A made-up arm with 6 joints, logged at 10 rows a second.
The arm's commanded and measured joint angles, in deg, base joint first. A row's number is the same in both.
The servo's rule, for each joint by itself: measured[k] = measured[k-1] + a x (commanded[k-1-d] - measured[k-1]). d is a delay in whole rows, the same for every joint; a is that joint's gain. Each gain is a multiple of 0.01, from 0.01 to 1. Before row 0 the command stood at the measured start. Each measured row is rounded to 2 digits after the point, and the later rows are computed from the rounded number. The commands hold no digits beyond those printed.
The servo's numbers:
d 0
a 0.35 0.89 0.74 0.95 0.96 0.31
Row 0, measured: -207.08 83.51 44.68 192.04 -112.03 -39.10
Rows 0 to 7, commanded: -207.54 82.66 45.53 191.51 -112.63 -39.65; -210.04 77.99 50.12 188.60 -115.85 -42.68; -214.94 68.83 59.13 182.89 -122.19 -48.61; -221.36 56.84 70.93 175.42 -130.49 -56.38; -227.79 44.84 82.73 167.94 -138.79 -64.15; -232.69 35.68 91.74 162.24 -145.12 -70.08; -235.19 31.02 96.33 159.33 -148.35 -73.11; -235.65 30.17 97.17 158.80 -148.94 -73.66
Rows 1 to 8, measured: -207.24 82.75 45.31 191.54 -112.61 -39.27; -208.22 78.51 48.87 188.75 -115.72 -40.33; -210.57 69.89 56.46 183.18 -121.93 -42.90; -214.35 58.28 67.17 175.81 -130.15 -47.08; -219.05 46.32 78.68 168.33 -138.44 -52.37; -223.82 36.85 88.34 162.54 -144.85 -57.86; -227.80 31.66 94.25 159.49 -148.21 -62.59; -230.55 30.33 96.41 158.83 -148.91 -66.02
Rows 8 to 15, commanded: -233.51 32.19 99.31 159.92 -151.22 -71.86; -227.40 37.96 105.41 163.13 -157.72 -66.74; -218.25 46.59 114.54 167.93 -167.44 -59.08; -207.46 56.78 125.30 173.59 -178.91 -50.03; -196.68 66.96 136.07 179.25 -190.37 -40.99; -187.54 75.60 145.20 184.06 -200.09 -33.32; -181.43 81.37 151.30 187.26 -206.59 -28.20; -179.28 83.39 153.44 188.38 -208.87 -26.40
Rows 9 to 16, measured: -231.59 31.99 98.56 159.87 -151.13 -67.83; -230.12 37.30 103.63 162.97 -157.46 -67.49; -225.97 45.57 111.70 167.68 -167.04 -64.88; -219.49 55.55 121.76 173.29 -178.44 -60.28; -211.51 65.70 132.35 178.95 -189.89 -54.30; -203.12 74.51 141.86 183.80 -199.68 -47.80; -195.53 80.62 148.85 187.09 -206.31 -41.72; -189.84 83.09 152.25 188.32 -208.77 -36.97
